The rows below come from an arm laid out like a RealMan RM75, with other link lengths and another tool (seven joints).
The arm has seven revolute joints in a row. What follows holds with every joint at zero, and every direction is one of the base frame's. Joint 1 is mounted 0.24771 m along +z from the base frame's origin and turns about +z. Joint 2 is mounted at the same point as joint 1 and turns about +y. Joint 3 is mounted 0.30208 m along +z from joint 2 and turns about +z. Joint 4 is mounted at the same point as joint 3 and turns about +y. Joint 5 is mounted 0.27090 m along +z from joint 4 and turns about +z. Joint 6 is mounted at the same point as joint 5 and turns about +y. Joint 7 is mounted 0.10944 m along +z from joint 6 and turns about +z. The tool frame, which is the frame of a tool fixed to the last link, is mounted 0.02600 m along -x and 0.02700 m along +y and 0.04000 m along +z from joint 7; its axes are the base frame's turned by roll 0.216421, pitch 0.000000 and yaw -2.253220 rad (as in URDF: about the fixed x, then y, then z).
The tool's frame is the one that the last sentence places.
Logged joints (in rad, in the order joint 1, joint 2, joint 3, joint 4, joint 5, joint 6, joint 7), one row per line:
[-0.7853, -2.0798, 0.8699, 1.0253, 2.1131, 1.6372, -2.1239]
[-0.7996, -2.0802, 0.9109, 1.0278, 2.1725, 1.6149, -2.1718]
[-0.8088, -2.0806, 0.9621, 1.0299, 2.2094, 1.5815, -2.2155]
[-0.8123, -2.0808, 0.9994, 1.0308, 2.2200, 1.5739, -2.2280]
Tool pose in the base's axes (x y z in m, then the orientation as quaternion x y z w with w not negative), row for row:
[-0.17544, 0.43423, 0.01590, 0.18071, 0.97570, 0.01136, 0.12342]
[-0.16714, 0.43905, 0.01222, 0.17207, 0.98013, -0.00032, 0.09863]
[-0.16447, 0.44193, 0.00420, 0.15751, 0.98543, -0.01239, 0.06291]
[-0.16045, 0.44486, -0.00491, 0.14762, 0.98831, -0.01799, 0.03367]
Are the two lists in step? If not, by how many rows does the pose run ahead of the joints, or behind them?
The pose runs 1 row behind the joints: the pose in row i belongs to the joints in row i - 1.
